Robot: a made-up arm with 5 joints.
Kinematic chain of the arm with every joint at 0, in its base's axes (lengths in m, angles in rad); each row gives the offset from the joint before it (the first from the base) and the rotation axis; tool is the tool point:
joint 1: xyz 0 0 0.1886 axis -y
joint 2: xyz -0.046 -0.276 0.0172 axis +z
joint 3: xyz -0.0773 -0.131 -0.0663 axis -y
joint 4: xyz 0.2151 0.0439 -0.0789 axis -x
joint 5: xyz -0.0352 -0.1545 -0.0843 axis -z
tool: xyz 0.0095 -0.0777 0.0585
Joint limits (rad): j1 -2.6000..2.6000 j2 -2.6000..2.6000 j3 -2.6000..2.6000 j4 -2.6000..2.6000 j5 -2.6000..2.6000
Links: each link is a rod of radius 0.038 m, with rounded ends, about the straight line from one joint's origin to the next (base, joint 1, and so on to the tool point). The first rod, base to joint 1, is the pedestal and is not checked.
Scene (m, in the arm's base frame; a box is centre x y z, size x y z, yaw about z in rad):
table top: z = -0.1
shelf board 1: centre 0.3 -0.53 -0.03 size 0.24 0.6 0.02 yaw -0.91
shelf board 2: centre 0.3 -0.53 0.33 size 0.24 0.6 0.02 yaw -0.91
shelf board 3: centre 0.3 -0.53 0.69 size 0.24 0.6 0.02 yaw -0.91
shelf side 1: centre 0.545 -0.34 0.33 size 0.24 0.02 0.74 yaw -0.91
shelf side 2: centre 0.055 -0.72 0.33 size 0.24 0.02 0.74 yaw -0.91
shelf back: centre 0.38 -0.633 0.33 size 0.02 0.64 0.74 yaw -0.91
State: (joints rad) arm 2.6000 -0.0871 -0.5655 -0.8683 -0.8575
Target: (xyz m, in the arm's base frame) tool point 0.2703 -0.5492 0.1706
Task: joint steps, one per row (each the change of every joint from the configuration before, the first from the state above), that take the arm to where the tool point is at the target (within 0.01 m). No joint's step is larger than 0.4 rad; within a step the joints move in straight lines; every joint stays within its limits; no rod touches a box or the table.
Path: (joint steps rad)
1: -0.1863 0.1445 0.2879 -0.2781 -0.2063
2: -0.1862 0.1445 0.2880 -0.2781 -0.2063
3: -0.3938 -0.1164 0.1016 -0.1915 -0.2660
4: -0.3937 -0.1163 0.1016 -0.1915 -0.2660
5: -0.3937 -0.1164 0.1016 -0.1915 -0.2659
6: -0.3938 -0.1164 0.1017 -0.1915 -0.2660
7: -0.3937 -0.1163 0.1016 -0.1915 -0.2660
8: 0.2978 -0.0529 -0.1348 0.3868 0.2725
9: 0.2978 -0.0530 -0.1349 0.3868 0.2724
10: 0.2977 -0.0529 -0.1348 0.3868 0.2725
11: 0.2978 -0.0529 -0.1348 0.3868 0.2724
12: 0.2978 -0.0529 -0.1348 0.3868 0.2725

